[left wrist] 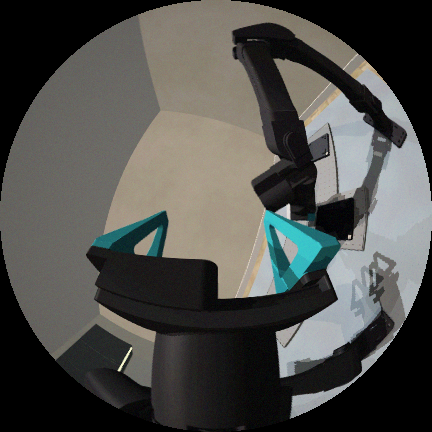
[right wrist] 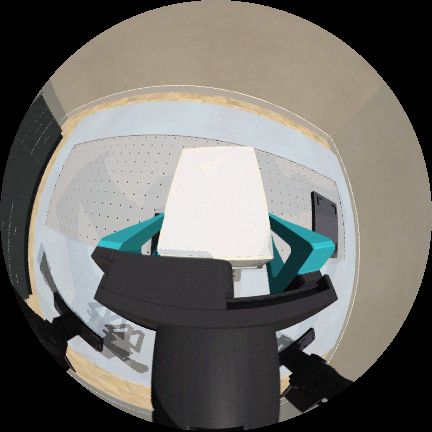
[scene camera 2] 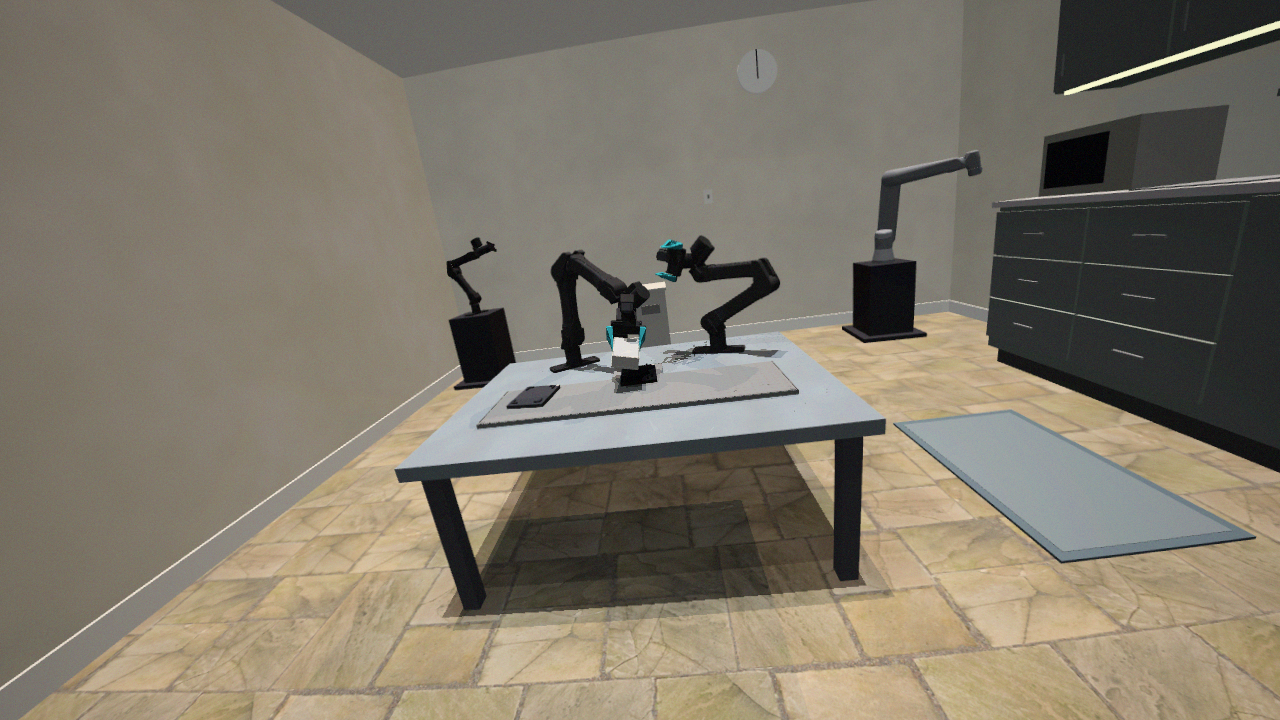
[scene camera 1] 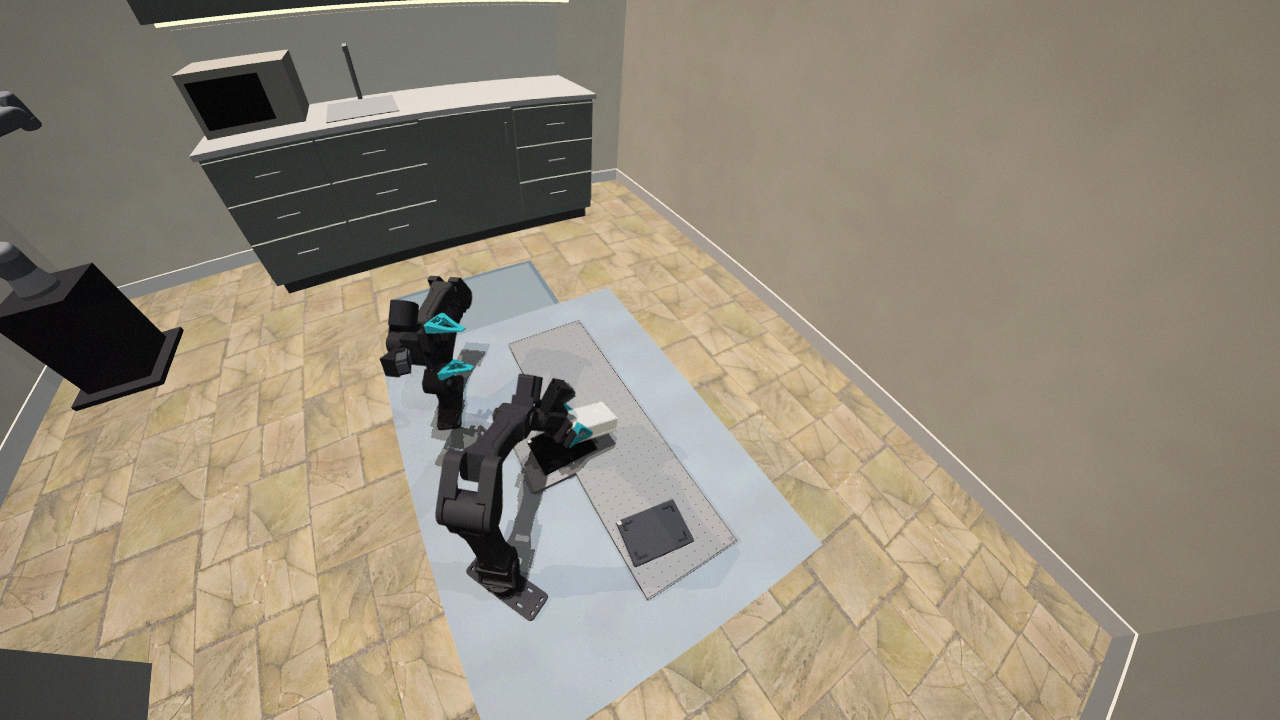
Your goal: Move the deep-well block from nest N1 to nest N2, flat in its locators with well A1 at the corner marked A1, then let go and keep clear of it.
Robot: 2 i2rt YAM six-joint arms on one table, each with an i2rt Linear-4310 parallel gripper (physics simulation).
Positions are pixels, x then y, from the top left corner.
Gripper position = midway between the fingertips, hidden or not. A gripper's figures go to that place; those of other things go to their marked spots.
Labels:
My left gripper (scene camera 1: 468, 349): 0.93 m from the lens. My right gripper (scene camera 1: 583, 423) is 1.07 m from the lens. A white block (scene camera 1: 597, 417) is 1.06 m from the lens.

